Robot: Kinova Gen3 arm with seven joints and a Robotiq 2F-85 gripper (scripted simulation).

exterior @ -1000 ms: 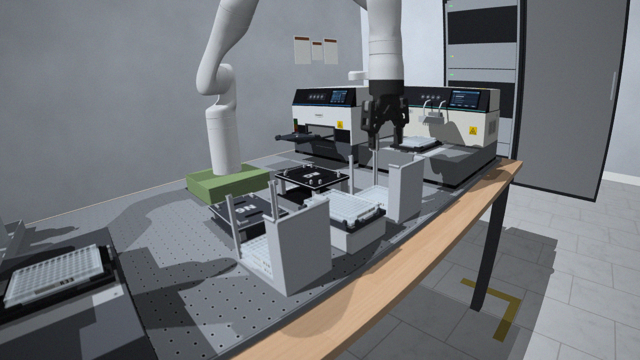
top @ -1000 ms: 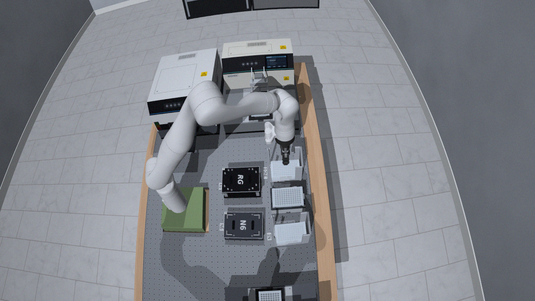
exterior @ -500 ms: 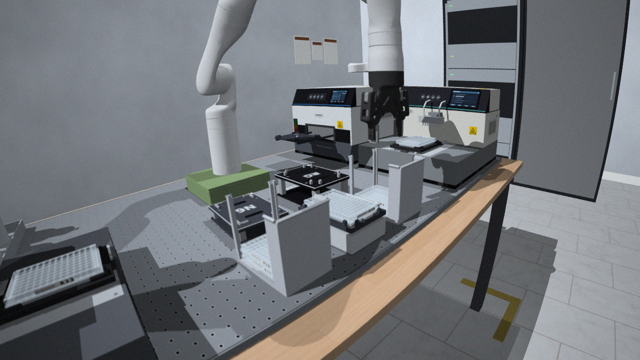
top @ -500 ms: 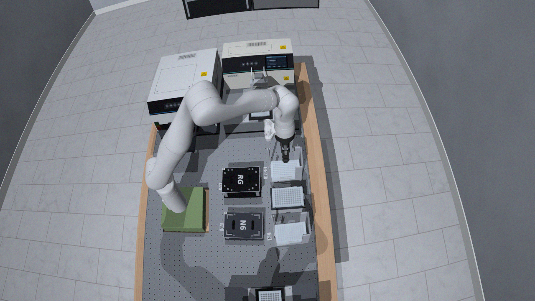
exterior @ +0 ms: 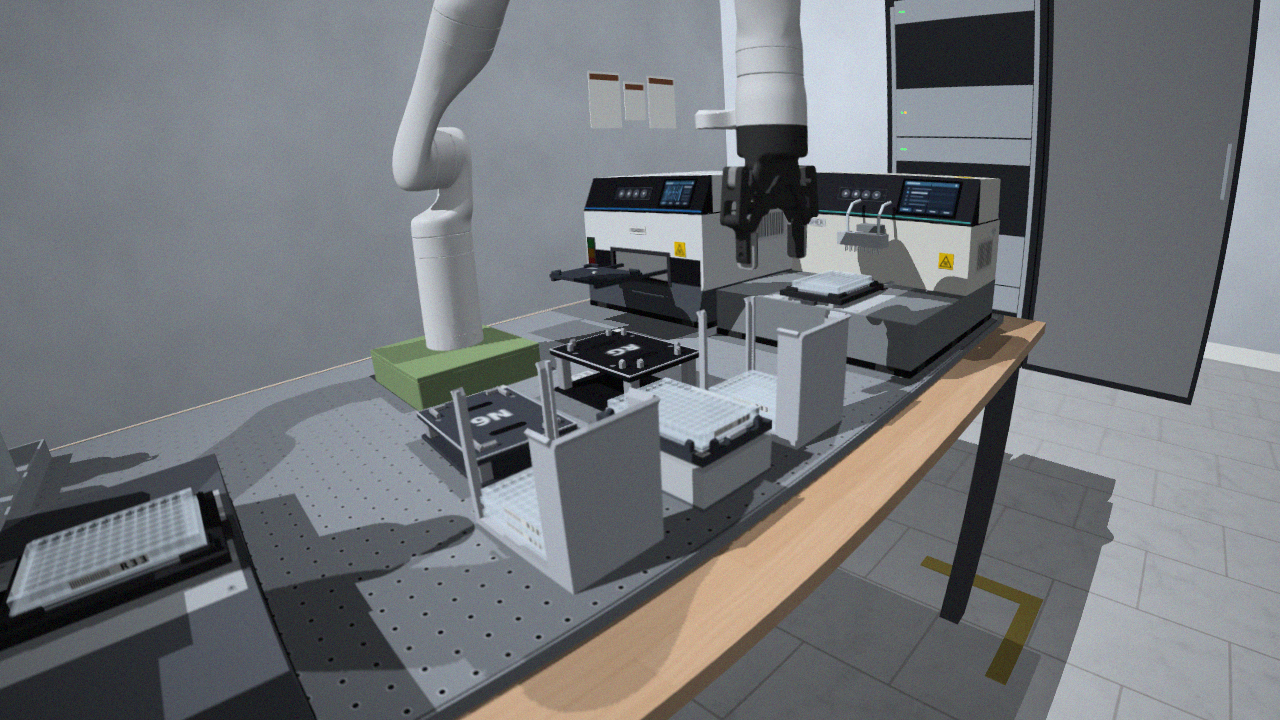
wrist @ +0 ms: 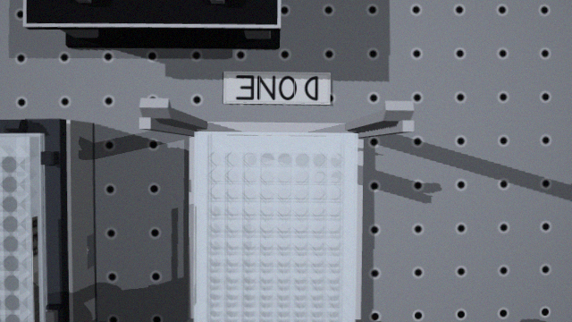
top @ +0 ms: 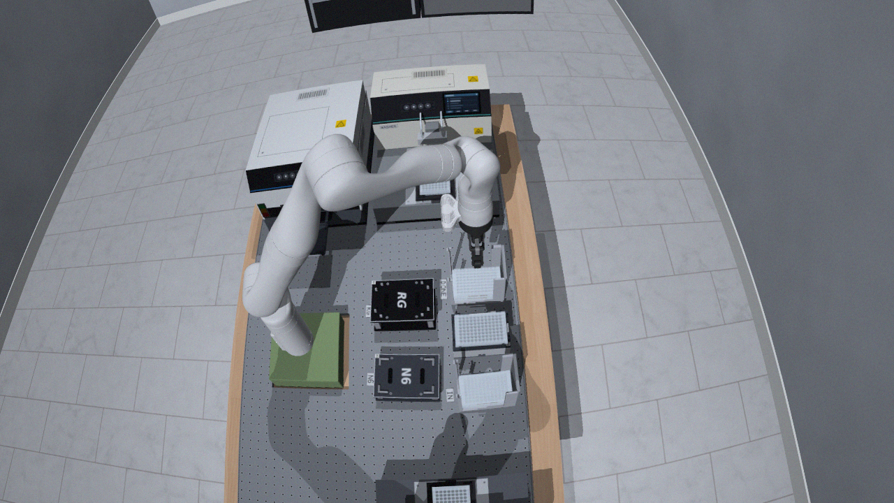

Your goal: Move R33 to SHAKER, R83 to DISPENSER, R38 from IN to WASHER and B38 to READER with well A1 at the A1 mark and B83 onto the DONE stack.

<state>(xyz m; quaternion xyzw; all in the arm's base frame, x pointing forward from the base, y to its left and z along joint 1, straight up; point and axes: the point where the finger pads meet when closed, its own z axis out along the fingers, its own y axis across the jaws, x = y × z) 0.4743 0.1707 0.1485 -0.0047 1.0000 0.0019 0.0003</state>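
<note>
Now: hand 1 cm short of the plate B38, 15 cm to the left of it and 13 cm above it. Also, from my hand: RG nest (19 cm behind, 6 cm to the right, 13 cm below); plate R83 (11 cm behind, 31 cm to the left, 9 cm below); plate B83 (16 cm below).
</note>
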